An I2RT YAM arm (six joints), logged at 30 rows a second.
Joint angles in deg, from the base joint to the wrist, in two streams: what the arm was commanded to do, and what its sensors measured. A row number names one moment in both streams.
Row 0, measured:
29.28, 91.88, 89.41, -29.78, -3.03, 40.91
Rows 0 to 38, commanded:
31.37, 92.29, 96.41, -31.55, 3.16, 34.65
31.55, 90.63, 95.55, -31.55, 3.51, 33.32
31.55, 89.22, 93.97, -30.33, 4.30, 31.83
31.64, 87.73, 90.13, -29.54, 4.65, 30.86
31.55, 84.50, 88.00, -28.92, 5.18, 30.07
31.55, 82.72, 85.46, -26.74, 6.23, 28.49
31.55, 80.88, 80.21, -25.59, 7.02, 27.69
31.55, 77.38, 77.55, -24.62, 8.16, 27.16
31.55, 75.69, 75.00, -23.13, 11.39, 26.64
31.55, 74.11, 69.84, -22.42, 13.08, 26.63
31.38, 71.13, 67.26, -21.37, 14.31, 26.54
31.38, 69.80, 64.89, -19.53, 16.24, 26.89
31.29, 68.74, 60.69, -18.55, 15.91, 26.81
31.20, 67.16, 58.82, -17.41, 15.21, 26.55
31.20, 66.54, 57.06, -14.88, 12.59, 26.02
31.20, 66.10, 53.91, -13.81, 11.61, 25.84
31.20, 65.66, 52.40, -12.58, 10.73, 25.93
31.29, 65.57, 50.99, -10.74, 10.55, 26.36
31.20, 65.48, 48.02, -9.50, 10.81, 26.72
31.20, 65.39, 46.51, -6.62, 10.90, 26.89
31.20, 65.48, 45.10, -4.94, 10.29, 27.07
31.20, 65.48, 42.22, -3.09, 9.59, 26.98
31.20, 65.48, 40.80, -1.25, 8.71, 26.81
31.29, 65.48, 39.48, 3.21, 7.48, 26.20
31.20, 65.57, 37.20, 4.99, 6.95, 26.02
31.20, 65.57, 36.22, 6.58, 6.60, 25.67
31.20, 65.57, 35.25, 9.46, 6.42, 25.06
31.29, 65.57, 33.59, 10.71, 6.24, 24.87
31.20, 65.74, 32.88, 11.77, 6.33, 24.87
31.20, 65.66, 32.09, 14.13, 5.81, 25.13
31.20, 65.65, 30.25, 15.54, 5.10, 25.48
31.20, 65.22, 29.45, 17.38, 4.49, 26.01
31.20, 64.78, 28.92, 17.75, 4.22, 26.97
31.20, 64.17, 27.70, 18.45, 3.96, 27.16
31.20, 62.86, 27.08, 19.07, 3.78, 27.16
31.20, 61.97, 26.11, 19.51, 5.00, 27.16
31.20, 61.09, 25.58, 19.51, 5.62, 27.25
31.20, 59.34, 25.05, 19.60, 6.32, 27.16
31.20, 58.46, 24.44, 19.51, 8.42, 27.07
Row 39, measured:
31.22, 62.39, 25.28, 13.34, 5.23, 26.81
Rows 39 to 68, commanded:
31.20, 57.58, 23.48, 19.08, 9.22, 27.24
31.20, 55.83, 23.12, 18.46, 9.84, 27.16
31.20, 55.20, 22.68, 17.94, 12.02, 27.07
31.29, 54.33, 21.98, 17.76, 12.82, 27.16
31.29, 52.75, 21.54, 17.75, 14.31, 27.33
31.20, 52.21, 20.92, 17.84, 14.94, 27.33
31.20, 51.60, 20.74, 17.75, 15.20, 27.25
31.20, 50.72, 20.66, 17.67, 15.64, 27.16
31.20, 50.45, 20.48, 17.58, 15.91, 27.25
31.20, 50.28, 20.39, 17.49, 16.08, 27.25
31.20, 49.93, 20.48, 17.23, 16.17, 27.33
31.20, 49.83, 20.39, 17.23, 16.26, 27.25
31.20, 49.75, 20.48, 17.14, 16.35, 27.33
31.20, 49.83, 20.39, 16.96, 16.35, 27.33
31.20, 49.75, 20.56, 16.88, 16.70, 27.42
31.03, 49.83, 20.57, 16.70, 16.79, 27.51
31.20, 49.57, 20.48, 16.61, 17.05, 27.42
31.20, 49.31, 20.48, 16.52, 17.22, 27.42
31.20, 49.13, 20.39, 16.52, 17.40, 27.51
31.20, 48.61, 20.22, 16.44, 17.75, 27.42
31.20, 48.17, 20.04, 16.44, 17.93, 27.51
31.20, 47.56, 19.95, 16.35, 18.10, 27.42
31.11, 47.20, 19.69, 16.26, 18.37, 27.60
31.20, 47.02, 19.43, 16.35, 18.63, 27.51
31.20, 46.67, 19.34, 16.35, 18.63, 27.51
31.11, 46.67, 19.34, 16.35, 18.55, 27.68
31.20, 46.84, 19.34, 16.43, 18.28, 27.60
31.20, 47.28, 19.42, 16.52, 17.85, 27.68
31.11, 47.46, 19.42, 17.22, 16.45, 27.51
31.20, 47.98, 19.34, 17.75, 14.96, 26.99
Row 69, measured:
31.22, 47.62, 19.55, 15.11, 15.86, 27.18
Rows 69 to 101, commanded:
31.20, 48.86, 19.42, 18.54, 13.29, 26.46
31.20, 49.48, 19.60, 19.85, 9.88, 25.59
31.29, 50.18, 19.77, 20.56, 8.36, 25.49
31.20, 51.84, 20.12, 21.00, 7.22, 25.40
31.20, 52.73, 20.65, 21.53, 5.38, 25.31
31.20, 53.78, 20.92, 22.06, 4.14, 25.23
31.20, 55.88, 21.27, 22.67, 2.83, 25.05
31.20, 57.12, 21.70, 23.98, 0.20, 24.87
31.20, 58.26, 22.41, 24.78, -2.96, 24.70
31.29, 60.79, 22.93, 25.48, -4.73, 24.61
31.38, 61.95, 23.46, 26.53, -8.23, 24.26
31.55, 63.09, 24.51, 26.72, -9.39, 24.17
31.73, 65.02, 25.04, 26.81, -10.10, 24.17
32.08, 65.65, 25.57, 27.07, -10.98, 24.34
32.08, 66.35, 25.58, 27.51, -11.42, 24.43
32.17, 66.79, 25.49, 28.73, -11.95, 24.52
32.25, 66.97, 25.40, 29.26, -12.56, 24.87
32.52, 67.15, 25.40, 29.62, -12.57, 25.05
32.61, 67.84, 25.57, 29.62, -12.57, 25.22
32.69, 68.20, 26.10, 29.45, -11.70, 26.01
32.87, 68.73, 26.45, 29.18, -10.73, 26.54
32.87, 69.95, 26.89, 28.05, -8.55, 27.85
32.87, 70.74, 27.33, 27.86, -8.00, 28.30
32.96, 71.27, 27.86, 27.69, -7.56, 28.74
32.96, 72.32, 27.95, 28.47, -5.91, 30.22
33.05, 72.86, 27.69, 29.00, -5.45, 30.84
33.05, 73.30, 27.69, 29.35, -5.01, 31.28
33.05, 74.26, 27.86, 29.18, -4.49, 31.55
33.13, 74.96, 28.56, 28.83, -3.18, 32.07
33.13, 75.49, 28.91, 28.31, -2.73, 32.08
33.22, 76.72, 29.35, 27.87, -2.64, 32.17
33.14, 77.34, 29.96, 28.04, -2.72, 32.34
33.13, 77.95, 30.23, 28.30, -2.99, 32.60
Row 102, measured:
32.62, 76.51, 26.96, 26.26, -5.17, 31.00
